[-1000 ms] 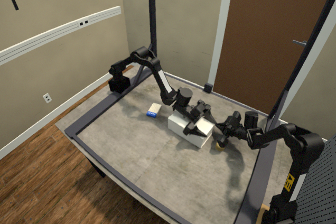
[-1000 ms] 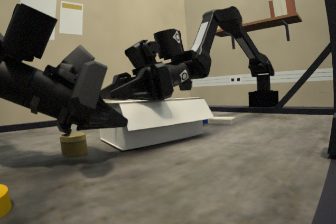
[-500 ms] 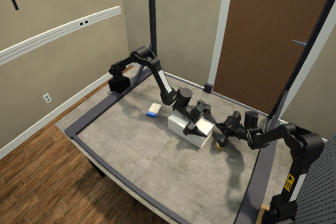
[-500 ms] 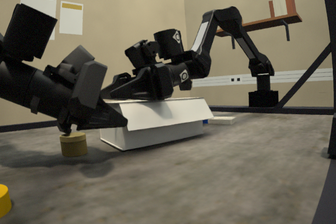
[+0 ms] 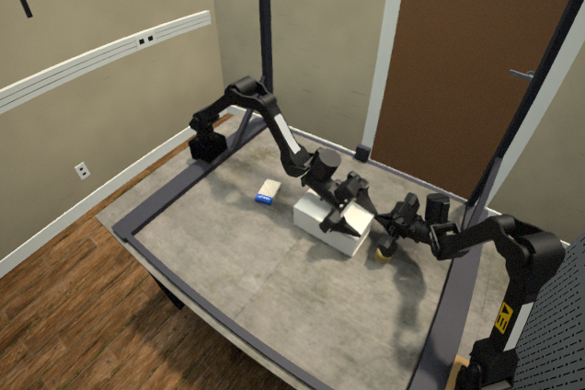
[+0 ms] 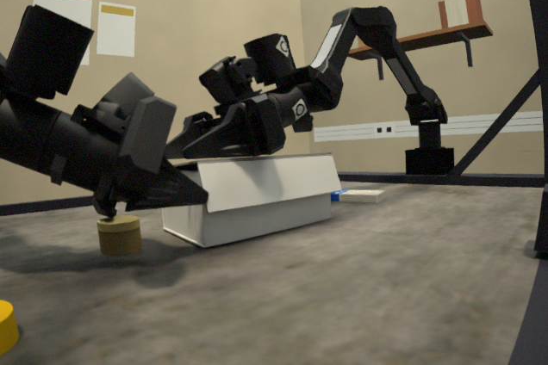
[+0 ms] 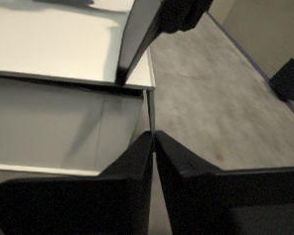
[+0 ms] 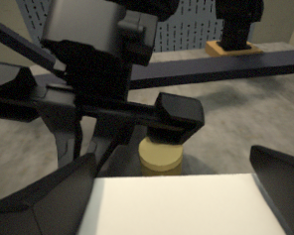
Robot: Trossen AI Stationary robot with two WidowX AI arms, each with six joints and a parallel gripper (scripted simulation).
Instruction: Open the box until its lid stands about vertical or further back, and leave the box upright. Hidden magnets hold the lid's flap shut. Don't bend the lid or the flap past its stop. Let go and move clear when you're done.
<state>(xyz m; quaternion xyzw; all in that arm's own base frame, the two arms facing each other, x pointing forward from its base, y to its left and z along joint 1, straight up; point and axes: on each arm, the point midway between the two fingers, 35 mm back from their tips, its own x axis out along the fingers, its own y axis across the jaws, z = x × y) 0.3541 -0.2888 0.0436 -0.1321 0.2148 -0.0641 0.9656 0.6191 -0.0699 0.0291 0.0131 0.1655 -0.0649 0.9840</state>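
Right now the box is 8 cm to the right of my right hand, 5 cm below it and 2 cm behind it. The rest, counted from my right hand: flap 9 cm to the right, 5 cm below, 5 cm behind.
Right now the flap is 130 mm to the right of my left hand and 20 mm ahead of it. Also, from my left hand: box (120 mm to the right, 60 mm ahead).
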